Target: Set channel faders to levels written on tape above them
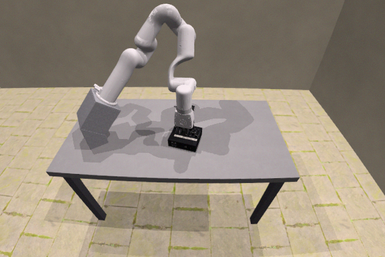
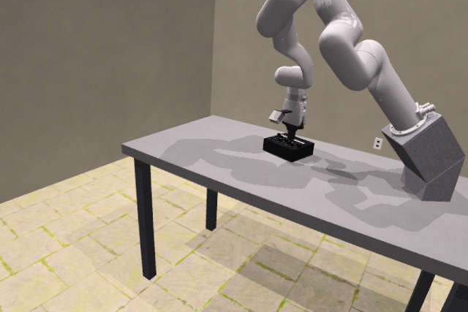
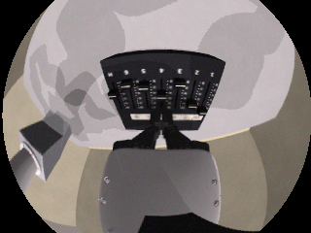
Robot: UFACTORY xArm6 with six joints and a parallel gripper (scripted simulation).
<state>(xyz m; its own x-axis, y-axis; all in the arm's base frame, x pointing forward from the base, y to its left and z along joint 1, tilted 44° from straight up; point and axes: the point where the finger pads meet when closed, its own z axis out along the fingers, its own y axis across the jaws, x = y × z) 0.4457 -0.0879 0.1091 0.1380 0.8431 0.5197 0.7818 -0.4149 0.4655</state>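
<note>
Right now my hand is 50 mm short of the fader cap, 10 mm to the right of it and 10 mm above it. The rest, counted from my hand: fader (30 mm to the left, 10 mm below).
</note>
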